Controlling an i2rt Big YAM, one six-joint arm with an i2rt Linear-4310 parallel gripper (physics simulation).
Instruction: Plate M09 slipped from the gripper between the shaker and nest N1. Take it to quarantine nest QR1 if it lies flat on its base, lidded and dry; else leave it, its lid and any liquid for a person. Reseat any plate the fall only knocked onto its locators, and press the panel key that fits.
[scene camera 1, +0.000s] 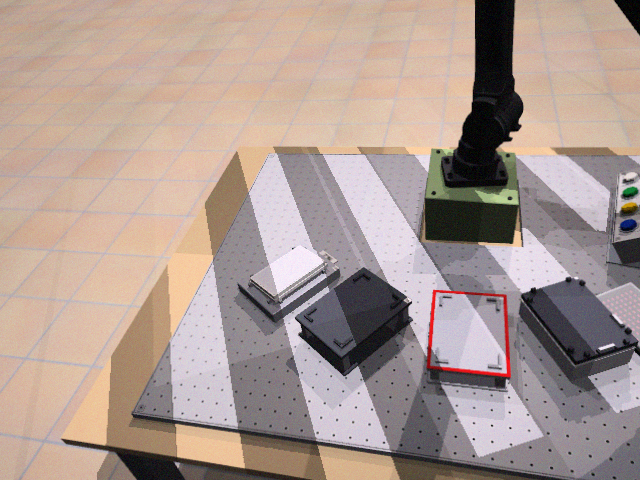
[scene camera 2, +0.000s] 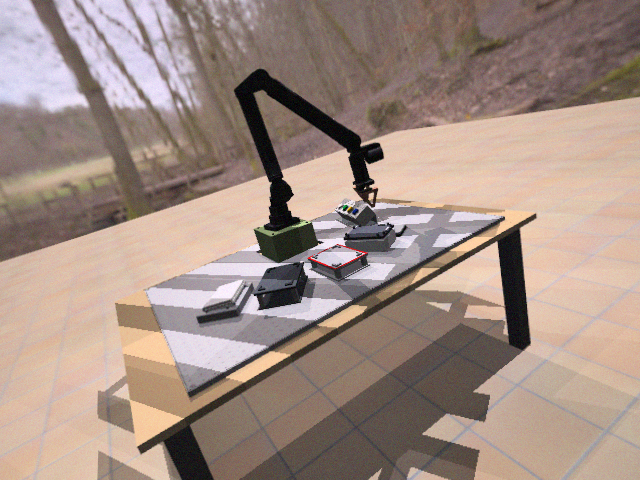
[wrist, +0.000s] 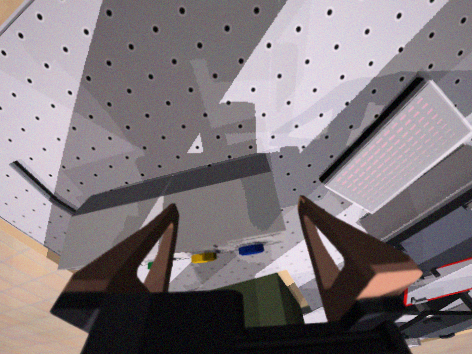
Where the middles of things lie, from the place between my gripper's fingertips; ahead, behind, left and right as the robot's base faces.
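Scene:
There is the dark station (scene camera 1: 583, 337), and my gripper is 4 cm above it, 20 cm to the left of it and 16 cm short of it.

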